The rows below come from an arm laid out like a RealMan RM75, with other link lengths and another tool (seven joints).
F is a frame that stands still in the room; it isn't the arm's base.
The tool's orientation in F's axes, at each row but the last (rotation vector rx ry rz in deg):
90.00, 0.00, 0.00
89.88, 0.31, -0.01
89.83, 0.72, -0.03
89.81, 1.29, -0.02
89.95, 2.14, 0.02
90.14, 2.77, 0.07
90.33, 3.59, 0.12
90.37, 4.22, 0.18
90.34, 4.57, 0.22
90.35, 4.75, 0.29
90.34, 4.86, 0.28
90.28, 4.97, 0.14
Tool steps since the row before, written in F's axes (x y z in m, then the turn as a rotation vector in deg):
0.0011, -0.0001, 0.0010, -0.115, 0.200, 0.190
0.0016, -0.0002, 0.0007, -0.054, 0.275, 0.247
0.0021, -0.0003, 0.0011, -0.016, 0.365, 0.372
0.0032, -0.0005, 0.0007, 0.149, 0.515, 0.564
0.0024, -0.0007, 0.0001, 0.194, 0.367, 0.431
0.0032, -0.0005, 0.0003, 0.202, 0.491, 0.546
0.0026, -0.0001, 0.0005, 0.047, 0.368, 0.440
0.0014, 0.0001, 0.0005, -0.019, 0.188, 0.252
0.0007, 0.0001, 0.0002, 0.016, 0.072, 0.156
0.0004, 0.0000, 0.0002, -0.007, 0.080, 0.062
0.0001, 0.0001, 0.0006, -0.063, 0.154, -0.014
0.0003, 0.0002, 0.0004, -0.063, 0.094, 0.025
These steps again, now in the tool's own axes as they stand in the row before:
0.0011, 0.0010, 0.0001, -0.115, 0.190, -0.200
0.0016, 0.0007, 0.0002, -0.054, 0.247, -0.275
0.0021, 0.0011, 0.0003, -0.016, 0.373, -0.364
0.0032, 0.0007, 0.0005, 0.148, 0.568, -0.511
0.0024, 0.0002, 0.0008, 0.193, 0.436, -0.362
0.0032, 0.0004, 0.0006, 0.201, 0.551, -0.486
0.0026, 0.0006, 0.0002, 0.045, 0.439, -0.369
0.0014, 0.0006, 0.0000, -0.021, 0.250, -0.191
0.0007, 0.0002, -0.0001, 0.012, 0.156, -0.072
0.0004, 0.0002, 0.0000, -0.006, 0.061, -0.081
0.0001, 0.0006, -0.0001, -0.053, -0.018, -0.157
0.0003, 0.0004, -0.0002, -0.059, 0.021, -0.098

